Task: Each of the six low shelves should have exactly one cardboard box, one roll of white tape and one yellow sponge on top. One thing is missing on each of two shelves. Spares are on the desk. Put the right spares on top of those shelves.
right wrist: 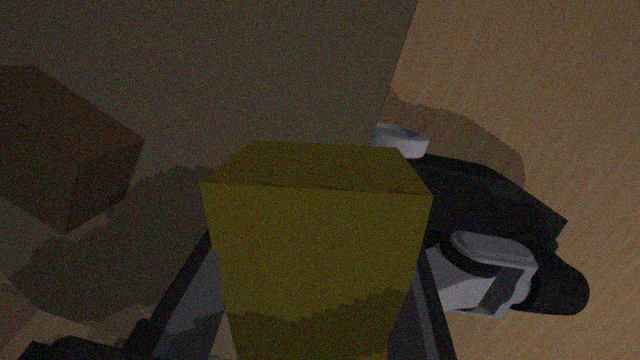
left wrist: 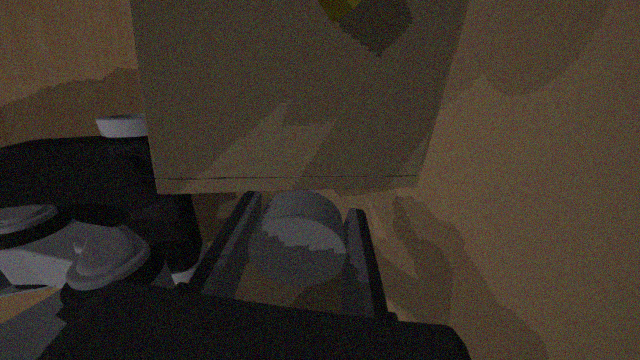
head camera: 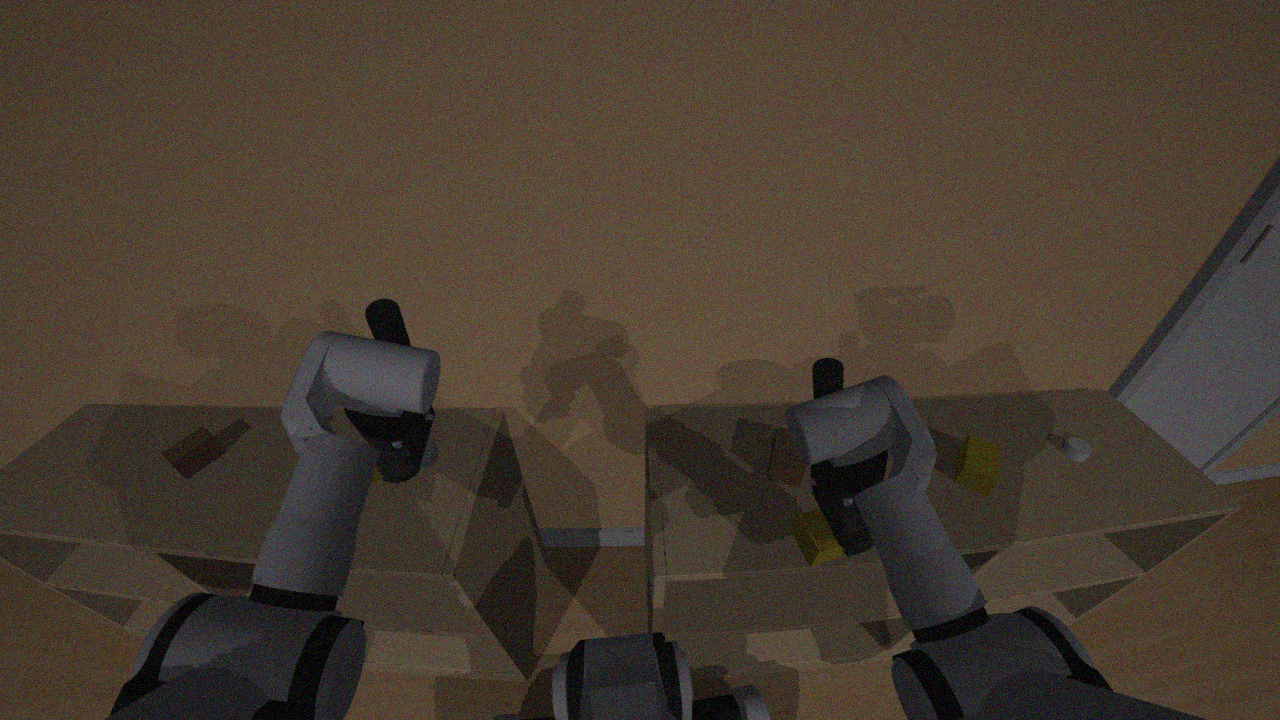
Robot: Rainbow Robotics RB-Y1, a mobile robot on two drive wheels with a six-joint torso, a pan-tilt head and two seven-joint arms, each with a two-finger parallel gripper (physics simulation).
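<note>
My left gripper point(head camera: 418, 454) point(left wrist: 304, 211) is shut on a white tape roll point(head camera: 430, 453) point(left wrist: 302, 245), near the right part of the left shelf point(head camera: 125, 492) point(left wrist: 280, 75) in the head view. A brown cardboard box point(head camera: 194, 452) is on that shelf, and a yellow sponge point(head camera: 376, 473) point(left wrist: 342, 7) shows partly behind the gripper. My right gripper point(head camera: 830, 530) point(right wrist: 321, 221) is shut on a yellow sponge point(head camera: 816, 539) point(right wrist: 320, 240) over the right shelf point(head camera: 1092, 497) point(right wrist: 240, 75). That shelf bears a cardboard box point(head camera: 786, 457) point(right wrist: 60, 150), another yellow sponge point(head camera: 979, 463) and a white tape roll point(head camera: 1077, 448).
A gap with wooden floor separates the two shelves. A grey-white door-like panel point(head camera: 1208, 331) stands at the far right. The robot's dark base point(left wrist: 75, 170) point(right wrist: 480, 200) shows beside the shelves in the wrist views. Dark arm shadows fall across the shelf tops and the wall.
</note>
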